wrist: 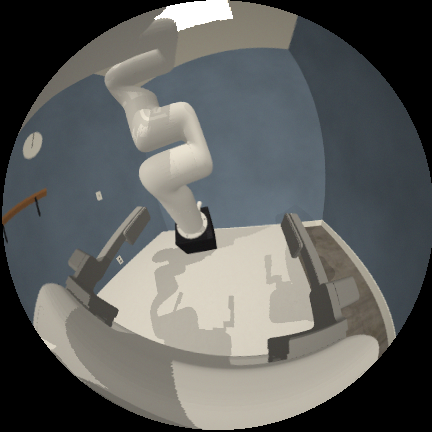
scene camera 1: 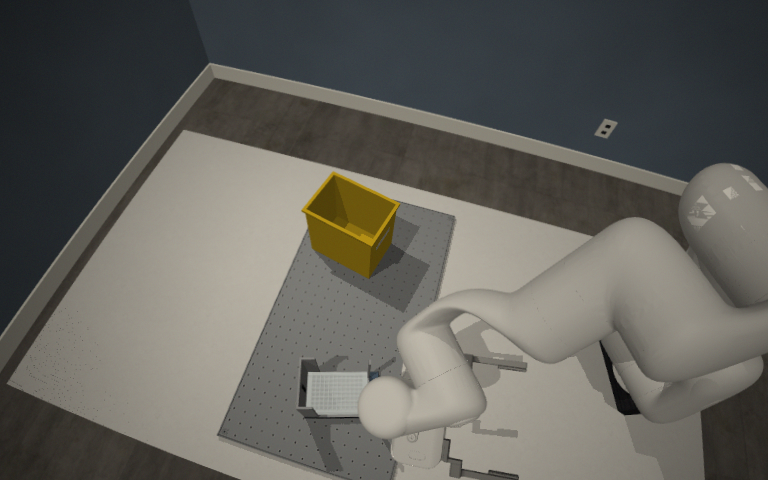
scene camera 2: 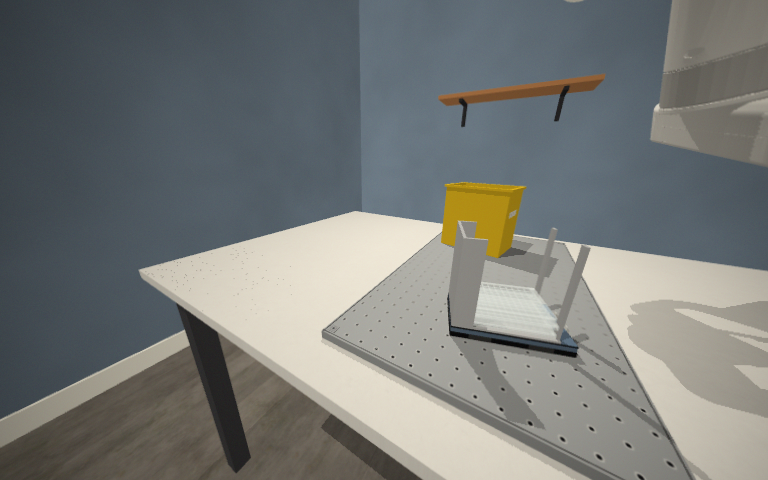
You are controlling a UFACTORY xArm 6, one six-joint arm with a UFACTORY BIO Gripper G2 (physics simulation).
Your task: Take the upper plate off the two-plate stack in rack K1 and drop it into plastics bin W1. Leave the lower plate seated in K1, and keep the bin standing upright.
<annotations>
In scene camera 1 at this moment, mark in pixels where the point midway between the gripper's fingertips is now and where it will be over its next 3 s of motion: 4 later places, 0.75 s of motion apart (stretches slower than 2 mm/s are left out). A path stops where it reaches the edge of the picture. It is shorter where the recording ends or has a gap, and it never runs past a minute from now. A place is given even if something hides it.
My gripper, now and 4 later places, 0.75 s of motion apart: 523,422; 480,420; 443,420; 441,423; 438,427
</annotations>
